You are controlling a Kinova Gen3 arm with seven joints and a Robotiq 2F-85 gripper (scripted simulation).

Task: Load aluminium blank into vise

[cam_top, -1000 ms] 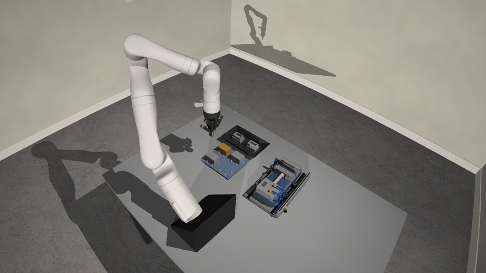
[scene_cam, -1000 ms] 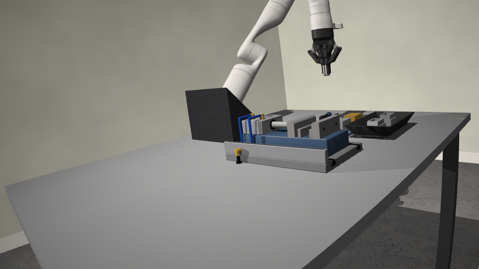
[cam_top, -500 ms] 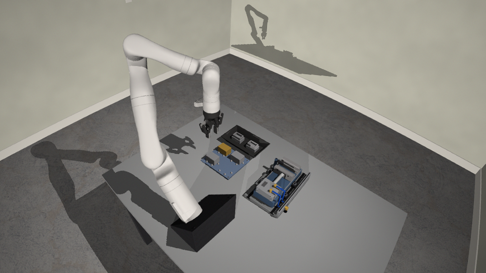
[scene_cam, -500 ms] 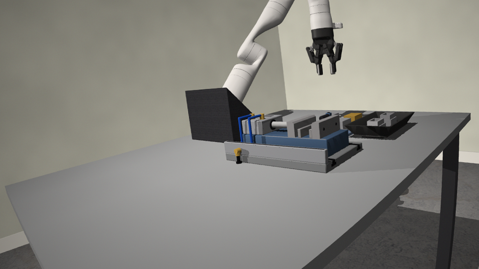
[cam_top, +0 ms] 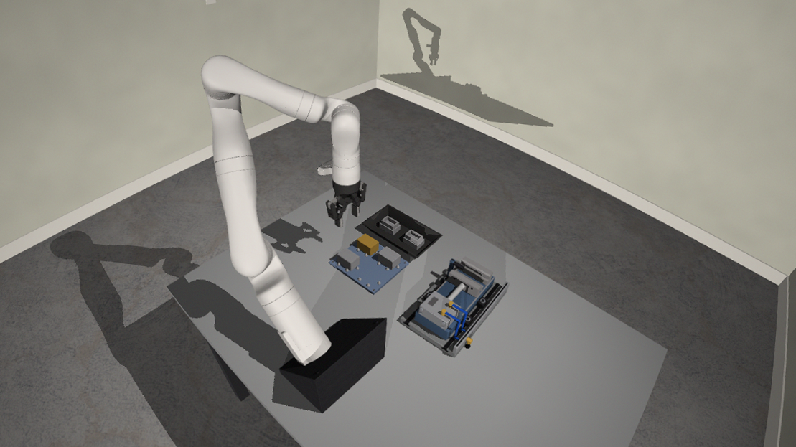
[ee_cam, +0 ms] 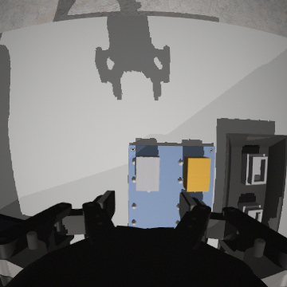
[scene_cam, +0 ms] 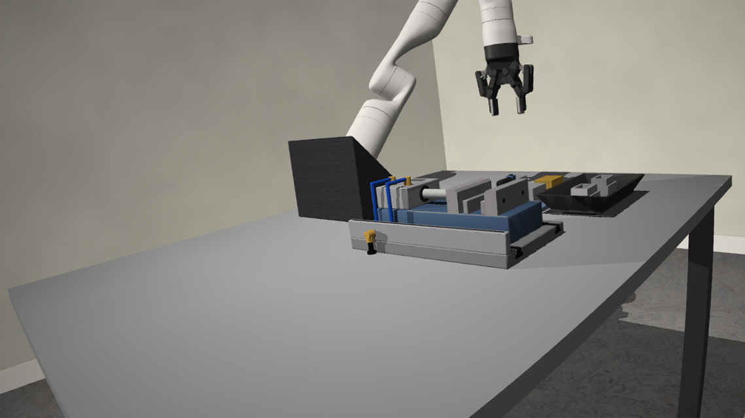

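Now: the aluminium blank 170 mm below my hand. From my hand the other things lie so: brass blank: 90 mm ahead, 10 mm to the left, 170 mm below.
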